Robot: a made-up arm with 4 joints.
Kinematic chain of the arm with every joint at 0, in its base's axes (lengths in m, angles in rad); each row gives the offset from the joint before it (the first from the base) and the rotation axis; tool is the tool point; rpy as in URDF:
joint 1: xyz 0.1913 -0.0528 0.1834 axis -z
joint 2: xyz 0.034 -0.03 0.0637 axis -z
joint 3: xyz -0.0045 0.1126 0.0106 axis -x
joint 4: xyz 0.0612 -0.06 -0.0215 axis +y
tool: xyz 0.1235 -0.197 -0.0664 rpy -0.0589 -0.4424 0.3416
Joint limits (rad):
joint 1: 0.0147..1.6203
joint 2: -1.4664..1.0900
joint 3: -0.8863..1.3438
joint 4: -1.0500..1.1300
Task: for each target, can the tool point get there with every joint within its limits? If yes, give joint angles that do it. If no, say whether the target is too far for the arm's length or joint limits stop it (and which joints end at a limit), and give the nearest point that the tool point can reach.
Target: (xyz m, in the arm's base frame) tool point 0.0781 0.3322 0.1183
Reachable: no: joint limits stop it (at a limit: joint 1, joint 2, joint 4) | nearest point 0.0392 0.0584 0.1799 | short by 0.283 m
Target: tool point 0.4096 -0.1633 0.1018
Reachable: yes | joints 0.6062 -0.7378 -0.5561 -0.4770
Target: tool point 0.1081 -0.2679 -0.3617
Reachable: no: too far | nearest point 0.1336 -0.2020 -0.0410 | short by 0.328 m
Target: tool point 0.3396 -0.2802 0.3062
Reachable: yes | joints 0.3277 -0.1941 0.6274 0.3520
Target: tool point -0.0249 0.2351 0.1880
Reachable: no: joint limits stop it (at a limit: joint 1, joint 2, joint 4) | nearest point 0.0363 0.0647 0.2142 | short by 0.183 m
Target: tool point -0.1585 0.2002 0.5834
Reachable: no: too far | nearest point 0.0033 -0.0051 0.4195 | short by 0.309 m
